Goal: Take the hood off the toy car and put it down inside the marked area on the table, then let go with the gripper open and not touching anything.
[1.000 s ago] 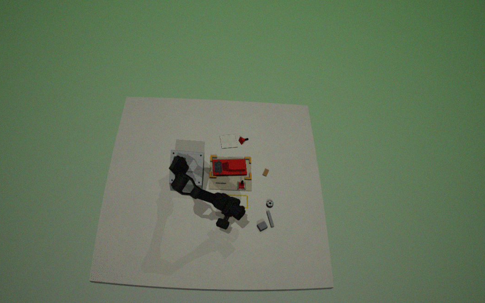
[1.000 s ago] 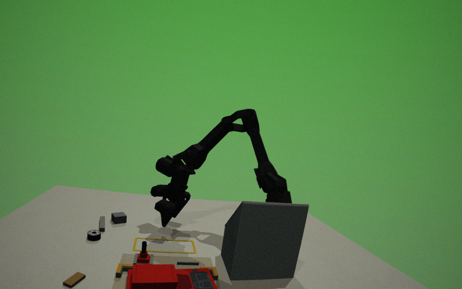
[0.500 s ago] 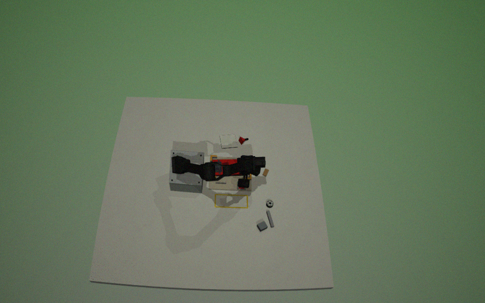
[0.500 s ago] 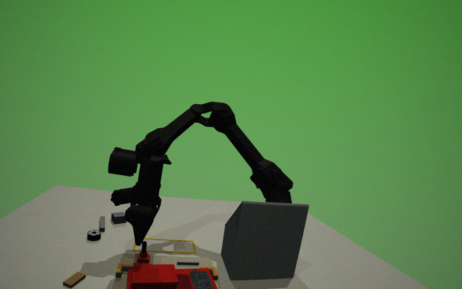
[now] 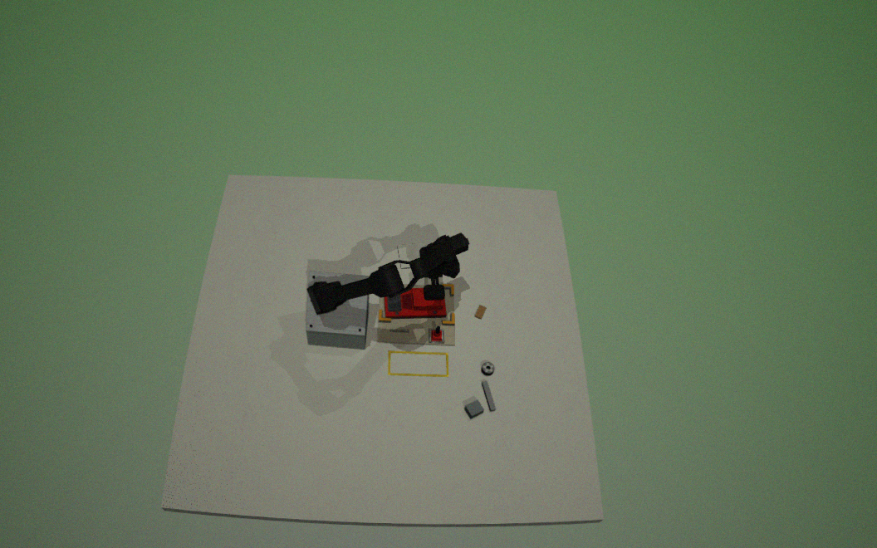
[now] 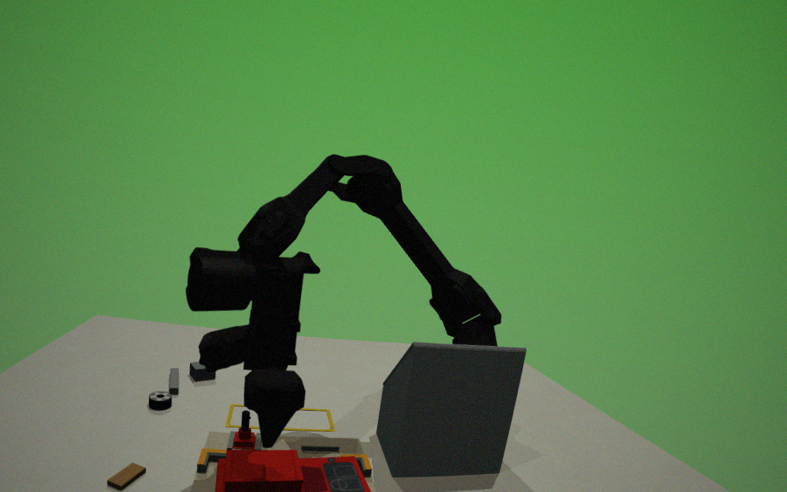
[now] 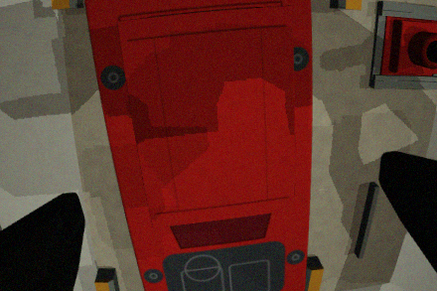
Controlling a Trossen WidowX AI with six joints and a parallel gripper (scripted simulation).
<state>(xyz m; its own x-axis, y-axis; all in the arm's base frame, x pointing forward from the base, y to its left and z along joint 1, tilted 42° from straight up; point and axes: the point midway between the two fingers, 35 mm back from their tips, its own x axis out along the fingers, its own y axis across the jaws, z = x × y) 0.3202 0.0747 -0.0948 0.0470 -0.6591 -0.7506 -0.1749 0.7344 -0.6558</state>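
Now: gripper tip 60 mm above the red hood. From my gripper tip the other things lie so: grey bar (220 mm ahead, 310 mm to the right, 100 mm below); then dark ring (210 mm ahead, 220 mm to the right, 100 mm below); then brown block (180 mm ahead, 100 mm below).
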